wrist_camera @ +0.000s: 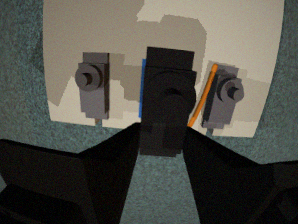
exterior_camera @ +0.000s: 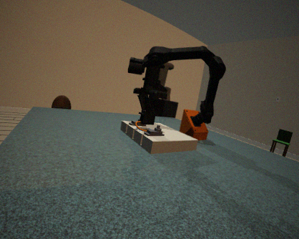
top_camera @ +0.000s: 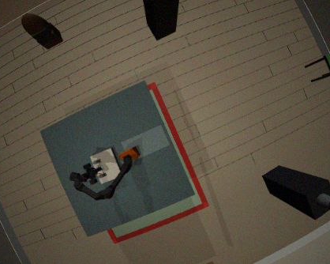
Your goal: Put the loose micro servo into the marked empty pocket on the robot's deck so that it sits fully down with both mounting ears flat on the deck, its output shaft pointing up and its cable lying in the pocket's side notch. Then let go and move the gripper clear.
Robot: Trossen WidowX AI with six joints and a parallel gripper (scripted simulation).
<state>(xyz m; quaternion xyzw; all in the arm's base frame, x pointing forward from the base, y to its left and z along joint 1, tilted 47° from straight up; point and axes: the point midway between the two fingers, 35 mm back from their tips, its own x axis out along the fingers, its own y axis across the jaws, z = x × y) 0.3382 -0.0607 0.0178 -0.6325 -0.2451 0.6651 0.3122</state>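
Right now my gripper tip is 120 mm past the beige robot deck, 10 mm to the right of it and 100 mm above it.
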